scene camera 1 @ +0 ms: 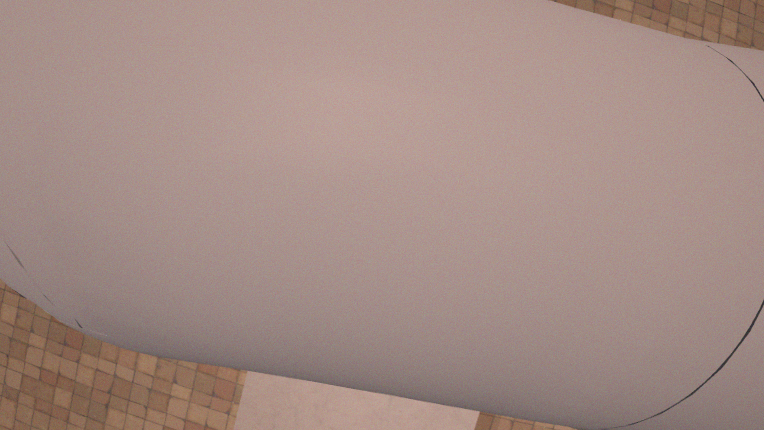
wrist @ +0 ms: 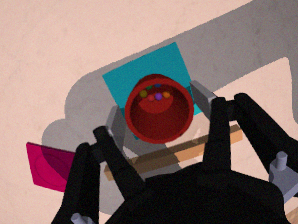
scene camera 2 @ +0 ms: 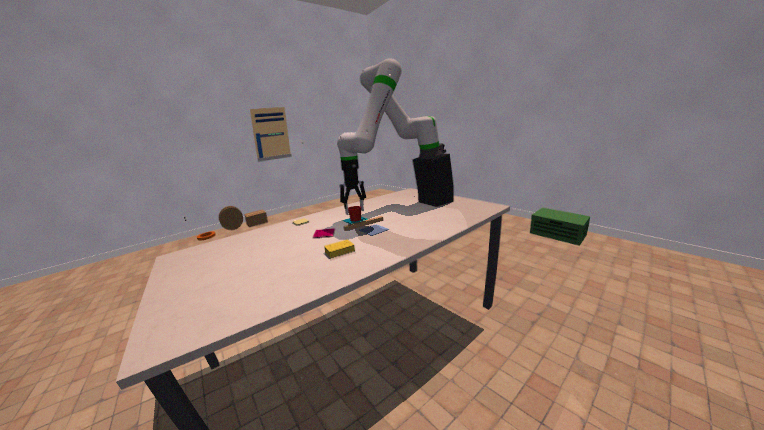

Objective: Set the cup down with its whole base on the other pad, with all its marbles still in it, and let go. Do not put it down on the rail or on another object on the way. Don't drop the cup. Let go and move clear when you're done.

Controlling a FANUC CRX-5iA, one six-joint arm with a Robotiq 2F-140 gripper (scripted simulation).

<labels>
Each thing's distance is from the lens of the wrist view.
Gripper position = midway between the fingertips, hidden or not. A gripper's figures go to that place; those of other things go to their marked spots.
my gripper (wrist: 157,103): 23 cm
red cup (wrist: 161,121): 25 cm
wooden rail (wrist: 193,148): 29 cm
teal pad (wrist: 167,60): 26 cm
The marked spots on the wooden rail and the red cup are 8 cm apart.
</labels>
